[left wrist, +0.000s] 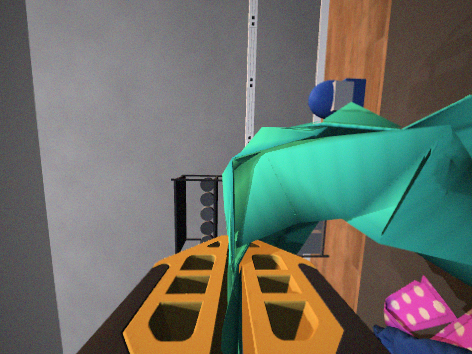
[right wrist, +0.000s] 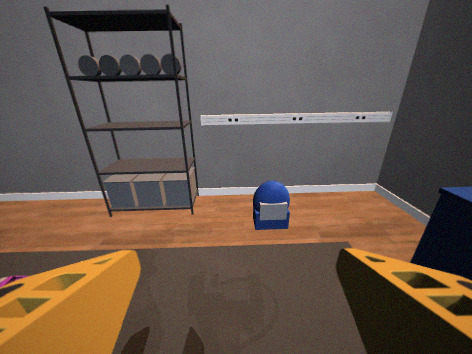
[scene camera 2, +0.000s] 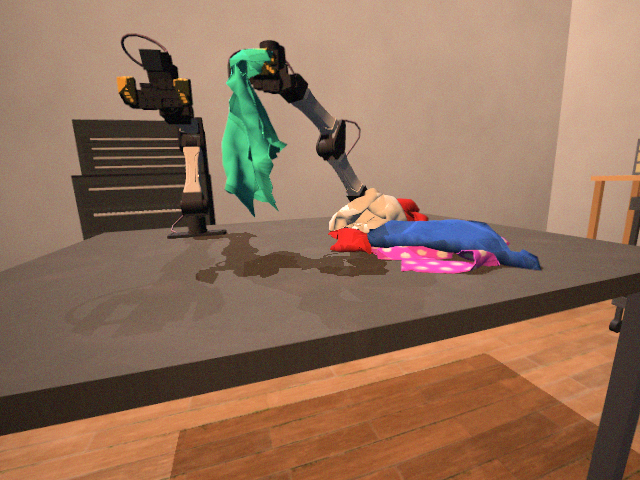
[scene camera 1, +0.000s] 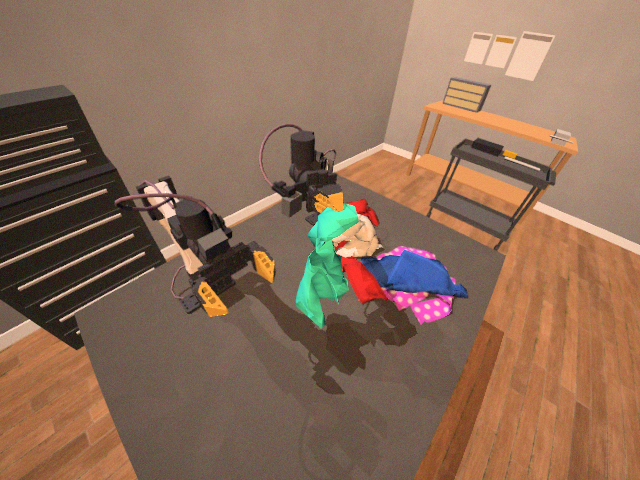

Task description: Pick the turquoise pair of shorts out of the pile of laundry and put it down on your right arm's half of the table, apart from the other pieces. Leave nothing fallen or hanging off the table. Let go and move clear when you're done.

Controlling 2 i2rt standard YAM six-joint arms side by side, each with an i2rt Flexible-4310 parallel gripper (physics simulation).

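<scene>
The turquoise shorts hang in the air from my left gripper, which is shut on them high above the table. In scene camera 2 their lower tips hang above the table top, left of the pile and apart from it. My right gripper is open and empty, raised at the left of both scene views. The pile has a blue piece, a pink dotted piece, a cream piece and a red piece.
The dark table carries the pile right of its middle. The table's front edge runs along the lower part of scene camera 2. A black drawer cabinet stands behind the right arm. A grey cart stands beyond the table.
</scene>
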